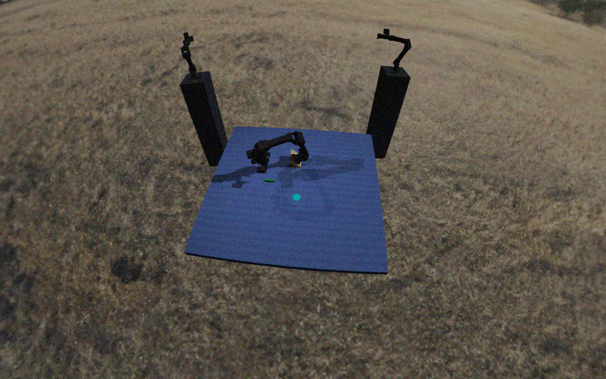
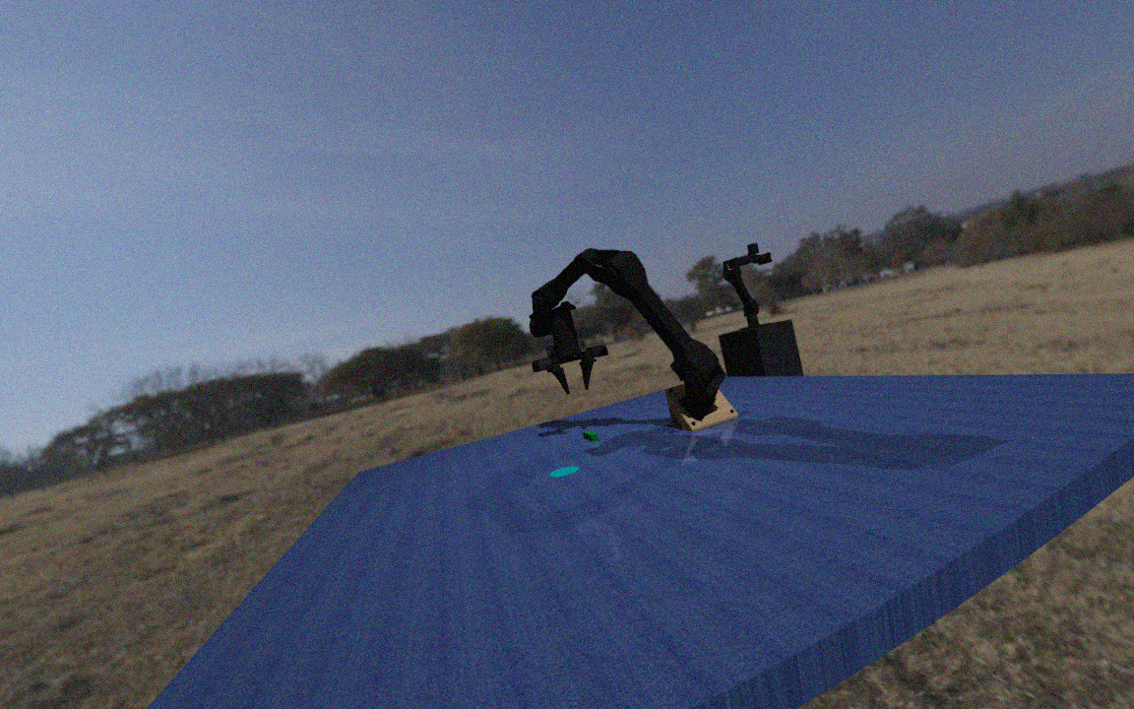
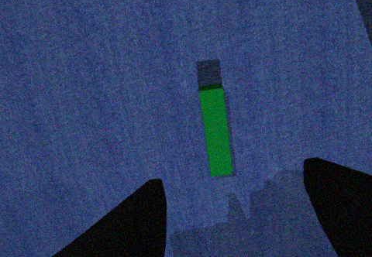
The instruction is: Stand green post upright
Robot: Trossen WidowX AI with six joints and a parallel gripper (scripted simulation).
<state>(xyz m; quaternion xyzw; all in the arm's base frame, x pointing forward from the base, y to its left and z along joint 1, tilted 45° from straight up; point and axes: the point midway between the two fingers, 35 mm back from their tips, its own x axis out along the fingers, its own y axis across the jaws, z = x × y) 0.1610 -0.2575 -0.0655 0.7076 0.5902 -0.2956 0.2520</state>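
The green post is 2 cm to the left of my gripper tip and 11 cm below it. Round my gripper tip: cyan circle 16 cm ahead, 22 cm to the left, 12 cm below.
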